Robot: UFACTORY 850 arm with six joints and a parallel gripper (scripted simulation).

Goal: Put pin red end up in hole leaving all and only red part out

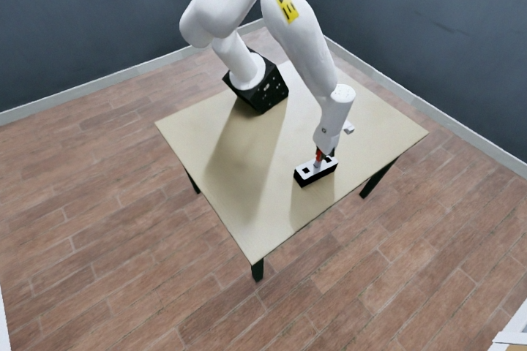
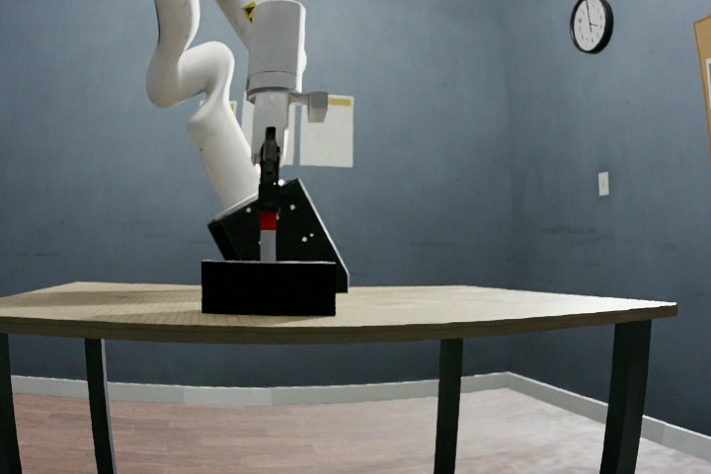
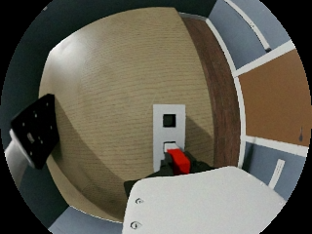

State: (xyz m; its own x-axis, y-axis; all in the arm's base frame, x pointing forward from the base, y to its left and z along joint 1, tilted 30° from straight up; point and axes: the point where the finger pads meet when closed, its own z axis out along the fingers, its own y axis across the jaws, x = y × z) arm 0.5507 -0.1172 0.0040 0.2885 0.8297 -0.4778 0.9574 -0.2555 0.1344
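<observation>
Now: hand 10 mm above the pin. The rest, counted from my hand: black block: 130 mm below.
</observation>
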